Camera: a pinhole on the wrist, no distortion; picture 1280 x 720 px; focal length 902.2 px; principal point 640.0 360.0 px. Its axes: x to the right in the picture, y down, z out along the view. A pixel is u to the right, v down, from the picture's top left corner.
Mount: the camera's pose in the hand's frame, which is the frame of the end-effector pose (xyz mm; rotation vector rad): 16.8 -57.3 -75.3 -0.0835 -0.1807 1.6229
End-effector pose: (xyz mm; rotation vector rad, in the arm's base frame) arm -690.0 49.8 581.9 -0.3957 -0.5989 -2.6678
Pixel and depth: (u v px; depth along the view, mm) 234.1 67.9 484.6
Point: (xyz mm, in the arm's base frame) -830.4 458.6 875.2
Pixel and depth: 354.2 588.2 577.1
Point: -536.2 560.4 807.2
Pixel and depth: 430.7 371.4 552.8
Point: -631.7 467.8 879.2
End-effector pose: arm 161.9 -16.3 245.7 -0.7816 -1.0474 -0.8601
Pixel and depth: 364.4 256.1 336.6
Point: -97.1 123.3 354.1
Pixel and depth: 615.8 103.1 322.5
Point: 1.2 157.0 387.2
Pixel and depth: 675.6 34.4 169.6
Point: 82.0 35.1 330.9
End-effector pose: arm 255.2 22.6 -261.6 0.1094 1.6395 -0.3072
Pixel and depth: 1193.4 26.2 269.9
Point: 481.8 49.8 -348.0
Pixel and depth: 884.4 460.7 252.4
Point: 424.6 -23.3 -215.6
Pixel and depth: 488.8 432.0 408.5
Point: 529.2 -199.9 -183.9
